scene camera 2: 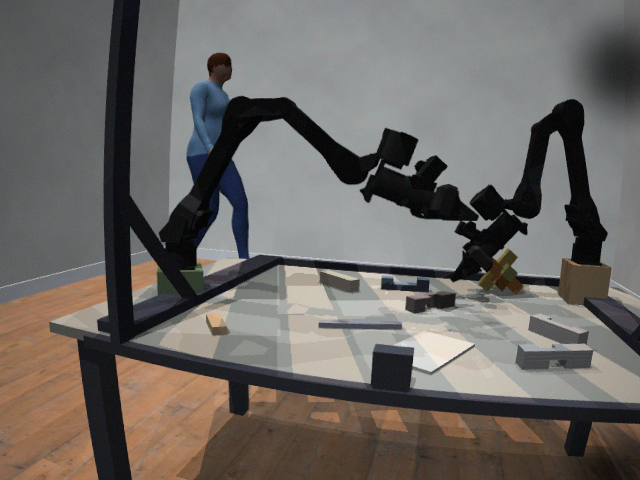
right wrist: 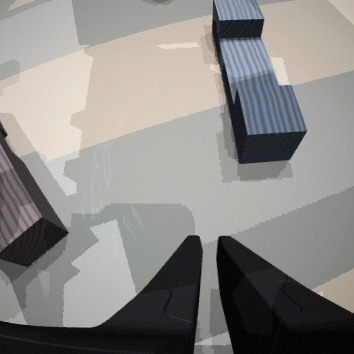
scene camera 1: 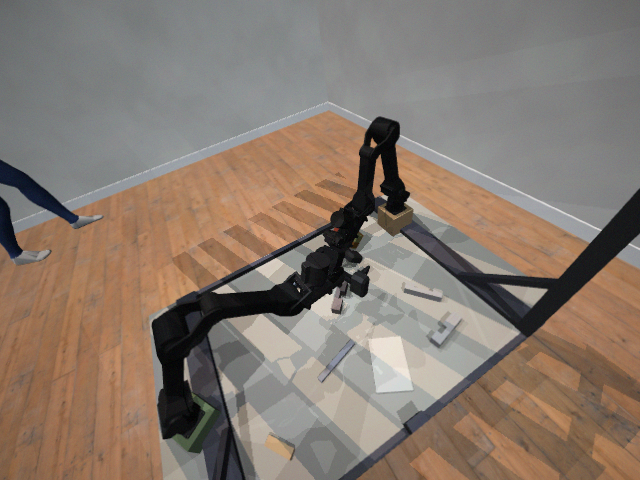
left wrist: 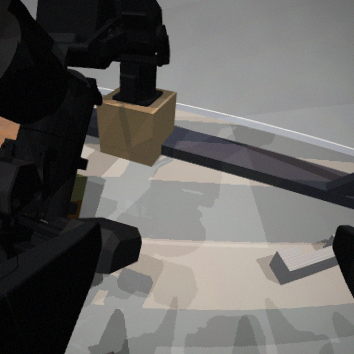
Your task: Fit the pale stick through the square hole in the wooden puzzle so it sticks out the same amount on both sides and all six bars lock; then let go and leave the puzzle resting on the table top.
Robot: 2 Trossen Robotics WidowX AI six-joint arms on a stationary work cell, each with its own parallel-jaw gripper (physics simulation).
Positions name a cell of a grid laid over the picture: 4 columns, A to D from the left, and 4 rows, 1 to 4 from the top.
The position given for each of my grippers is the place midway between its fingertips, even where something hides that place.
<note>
My left gripper (scene camera 2: C2) is open, holding nothing. Further things: my right gripper (scene camera 2: C3), a tan arm base (scene camera 2: D3) and a dark frame post (scene camera 1: D3).
My left gripper also shows in scene camera 1 (scene camera 1: C3) and in the left wrist view (left wrist: C3). My right gripper also shows in the right wrist view (right wrist: C3) and in scene camera 1 (scene camera 1: C3). The tan arm base is seen too in the left wrist view (left wrist: B2).
</note>
